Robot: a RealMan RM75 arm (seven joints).
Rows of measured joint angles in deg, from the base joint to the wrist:
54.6 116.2 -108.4 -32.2 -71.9 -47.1 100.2
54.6 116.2 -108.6 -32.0 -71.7 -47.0 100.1
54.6 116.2 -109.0 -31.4 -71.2 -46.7 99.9
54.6 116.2 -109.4 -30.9 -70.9 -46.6 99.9
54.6 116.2 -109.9 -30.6 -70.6 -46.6 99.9
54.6 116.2 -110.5 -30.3 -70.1 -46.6 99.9
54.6 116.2 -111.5 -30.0 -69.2 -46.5 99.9
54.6 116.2 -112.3 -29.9 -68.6 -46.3 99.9
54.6 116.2 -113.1 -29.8 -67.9 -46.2 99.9
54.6 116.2 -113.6 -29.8 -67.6 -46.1 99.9
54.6 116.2 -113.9 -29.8 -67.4 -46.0 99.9
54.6 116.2 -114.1 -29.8 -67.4 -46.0 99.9
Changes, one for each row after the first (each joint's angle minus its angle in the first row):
0.0 0.0 -0.2 0.2 0.2 0.1 -0.1
0.0 0.0 -0.6 0.8 0.7 0.4 -0.3
0.0 0.0 -1.0 1.3 1.0 0.5 -0.3
0.0 0.0 -1.5 1.6 1.3 0.5 -0.3
0.0 0.0 -2.1 1.9 1.8 0.5 -0.3
0.0 0.0 -3.1 2.2 2.7 0.6 -0.3
0.0 0.0 -3.9 2.3 3.3 0.8 -0.3
0.0 0.0 -4.7 2.4 4.0 0.9 -0.3
0.0 0.0 -5.2 2.4 4.3 1.0 -0.3
0.0 0.0 -5.5 2.4 4.5 1.1 -0.3
0.0 0.0 -5.7 2.4 4.5 1.1 -0.3

